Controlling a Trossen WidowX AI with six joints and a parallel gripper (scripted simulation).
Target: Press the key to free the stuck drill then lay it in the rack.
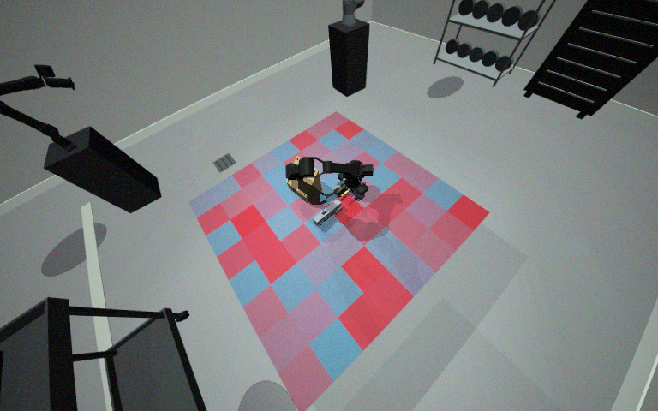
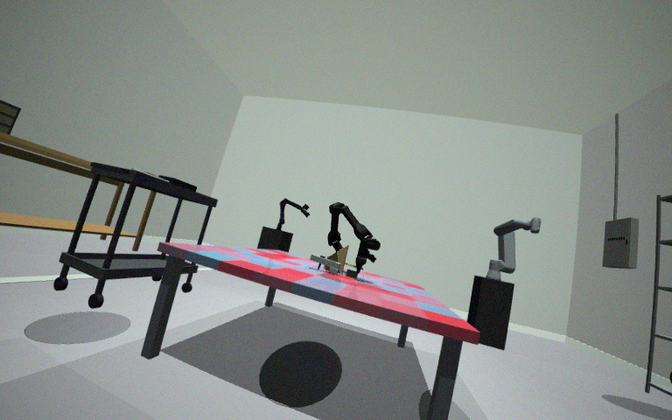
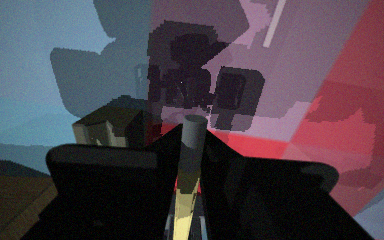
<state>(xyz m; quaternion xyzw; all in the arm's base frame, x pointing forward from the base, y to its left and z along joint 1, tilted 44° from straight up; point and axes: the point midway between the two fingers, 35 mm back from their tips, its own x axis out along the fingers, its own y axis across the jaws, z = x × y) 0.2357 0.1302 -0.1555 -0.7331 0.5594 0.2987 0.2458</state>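
The drill is 4 cm to the right of my gripper tip, 4 cm above it and 1 cm ahead of it. From my gripper tip the other things lie so: rack: 6 cm behind, 5 cm to the right, 2 cm below.
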